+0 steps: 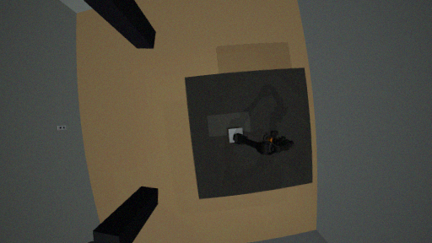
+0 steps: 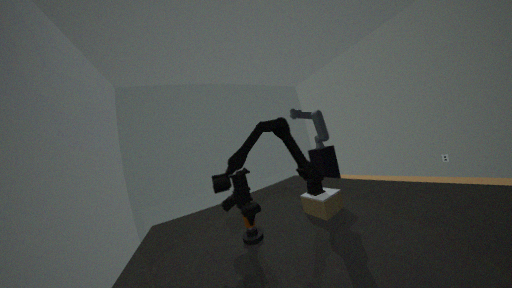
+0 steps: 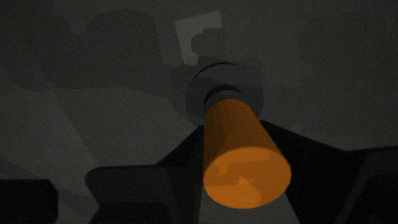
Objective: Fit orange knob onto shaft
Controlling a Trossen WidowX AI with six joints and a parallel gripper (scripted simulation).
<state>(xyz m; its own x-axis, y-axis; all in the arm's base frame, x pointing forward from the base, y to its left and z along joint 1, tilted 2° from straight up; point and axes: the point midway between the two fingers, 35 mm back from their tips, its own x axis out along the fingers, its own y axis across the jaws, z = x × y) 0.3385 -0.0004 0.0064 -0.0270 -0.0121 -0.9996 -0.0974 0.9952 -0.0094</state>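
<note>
Right now my gripper tip is 30 mm below the orange knob. Round my gripper tip: dark round pedestal (40 mm below).
</note>
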